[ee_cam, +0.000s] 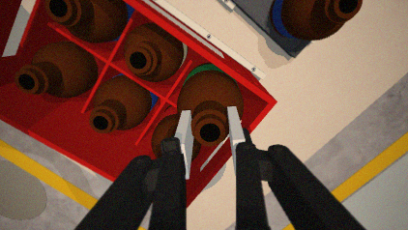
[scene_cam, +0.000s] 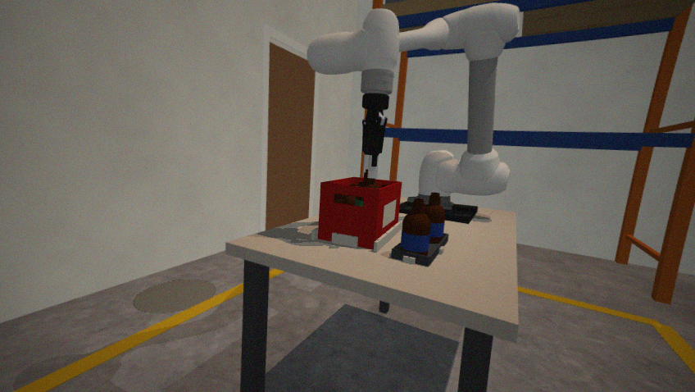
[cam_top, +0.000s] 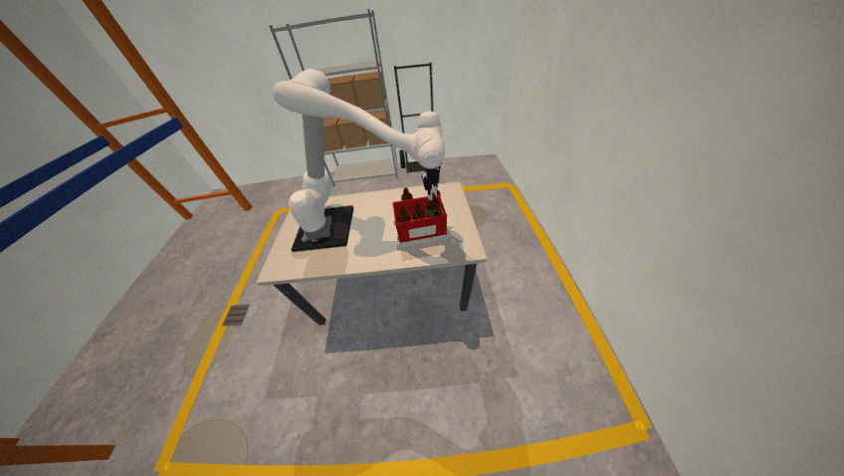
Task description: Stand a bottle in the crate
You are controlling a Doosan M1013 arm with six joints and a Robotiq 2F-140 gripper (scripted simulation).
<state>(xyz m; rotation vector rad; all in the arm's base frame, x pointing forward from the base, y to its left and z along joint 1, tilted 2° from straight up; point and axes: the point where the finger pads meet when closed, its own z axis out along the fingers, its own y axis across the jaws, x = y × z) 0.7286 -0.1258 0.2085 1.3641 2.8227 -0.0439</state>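
Right now the red crate is 90 mm behind my hand, 40 mm to the right of it and 150 mm below it. Also, from my hand: dark grey tray 40 mm behind, 170 mm to the left, 220 mm below.
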